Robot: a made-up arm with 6 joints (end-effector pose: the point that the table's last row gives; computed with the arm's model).
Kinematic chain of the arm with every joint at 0, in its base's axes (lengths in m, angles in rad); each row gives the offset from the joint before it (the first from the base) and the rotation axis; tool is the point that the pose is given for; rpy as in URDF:
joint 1: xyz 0 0 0.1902 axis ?
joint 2: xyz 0 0 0 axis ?
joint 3: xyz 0.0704 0 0.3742 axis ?
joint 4: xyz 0.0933 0 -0.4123 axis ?
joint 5: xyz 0 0 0 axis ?
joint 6: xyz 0.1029 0 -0.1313 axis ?
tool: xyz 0 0 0 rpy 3.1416 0 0
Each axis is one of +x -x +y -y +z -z.
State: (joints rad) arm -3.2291 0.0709 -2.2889 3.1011 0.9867 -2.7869
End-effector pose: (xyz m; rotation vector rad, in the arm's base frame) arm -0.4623 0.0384 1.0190 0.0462 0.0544 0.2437
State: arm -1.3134 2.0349 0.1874 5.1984 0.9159 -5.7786
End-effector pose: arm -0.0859 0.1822 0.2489 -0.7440 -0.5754 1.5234
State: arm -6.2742 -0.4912 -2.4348 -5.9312 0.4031 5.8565
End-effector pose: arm -0.1223 -0.0160 1.1422 0.8947 0.2500 2.9510
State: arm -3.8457 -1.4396 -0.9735 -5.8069 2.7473 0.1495
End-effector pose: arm 0.0444 -0.1252 0.5317 0.6276 2.7888 -0.4820
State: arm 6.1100 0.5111 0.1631 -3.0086 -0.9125 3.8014
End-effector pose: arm -0.0637 0.0336 0.2059 1.7489 -0.9794 -1.9733
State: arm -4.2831 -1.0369 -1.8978 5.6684 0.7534 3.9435
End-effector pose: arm 0.1105 -0.2210 1.0240 -0.4512 1.0221 1.9560
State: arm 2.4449 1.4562 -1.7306 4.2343 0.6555 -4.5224
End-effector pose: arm -0.4809 0.4005 -0.3693 -0.6598 -2.6182 -1.1173
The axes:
joint 1: +z
joint 2: +y
joint 3: +y
joint 4: -z
joint 5: +y
joint 6: -z

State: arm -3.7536 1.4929 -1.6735 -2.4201 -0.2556 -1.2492
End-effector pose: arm -0.4305 0.1951 -0.3570 2.9897 -0.1033 -0.1210
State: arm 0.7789 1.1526 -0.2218 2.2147 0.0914 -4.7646
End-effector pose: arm 0.0158 -0.0861 -0.0833 0.1769 -2.3393 0.6297
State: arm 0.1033 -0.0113 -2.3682 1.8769 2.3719 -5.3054
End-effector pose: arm 0.2142 0.1806 0.9458 -1.9064 -0.6742 0.6971
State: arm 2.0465 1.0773 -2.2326 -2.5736 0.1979 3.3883
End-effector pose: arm -0.4428 0.7714 0.1064 -1.5297 -1.0003 -0.3007
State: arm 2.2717 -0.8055 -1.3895 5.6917 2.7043 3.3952
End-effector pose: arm 0.0183 0.1070 0.6726 -1.9579 2.0143 -0.8435
